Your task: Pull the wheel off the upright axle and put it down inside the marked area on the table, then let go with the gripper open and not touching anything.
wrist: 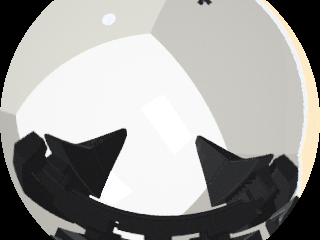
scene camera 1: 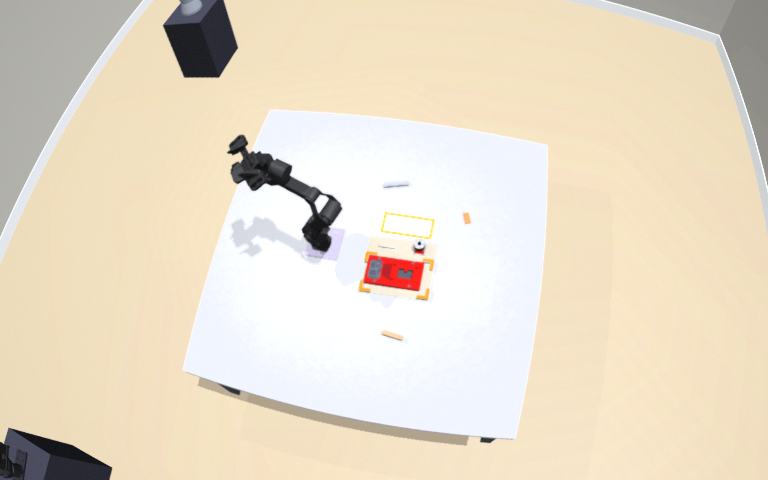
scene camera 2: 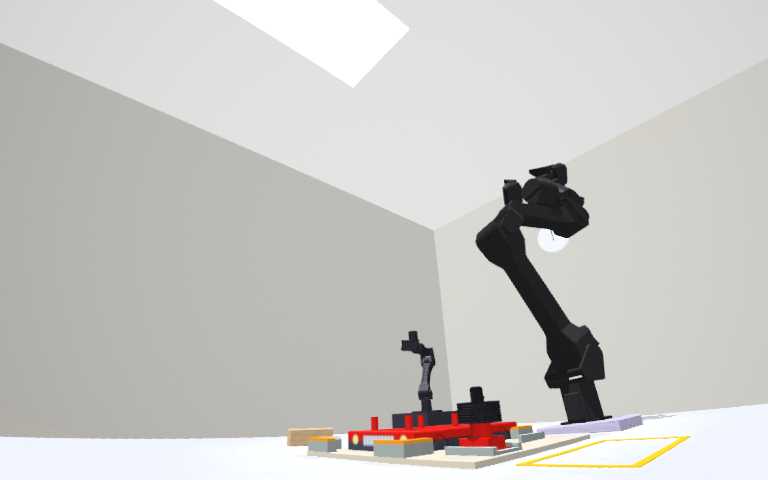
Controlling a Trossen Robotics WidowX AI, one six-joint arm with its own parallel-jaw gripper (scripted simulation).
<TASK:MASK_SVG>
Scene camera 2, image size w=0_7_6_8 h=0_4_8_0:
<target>my gripper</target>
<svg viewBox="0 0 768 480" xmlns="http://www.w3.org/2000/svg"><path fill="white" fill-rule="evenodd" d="M504 180L505 185L502 188L504 205L514 200L522 202L522 188L516 179ZM567 184L567 167L564 164L557 163L529 170L529 173L534 178L541 181L561 184L562 186Z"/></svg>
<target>dark wheel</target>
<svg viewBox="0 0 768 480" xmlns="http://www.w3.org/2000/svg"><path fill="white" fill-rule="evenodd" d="M500 400L456 403L459 416L458 424L496 423L502 421Z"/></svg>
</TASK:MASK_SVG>
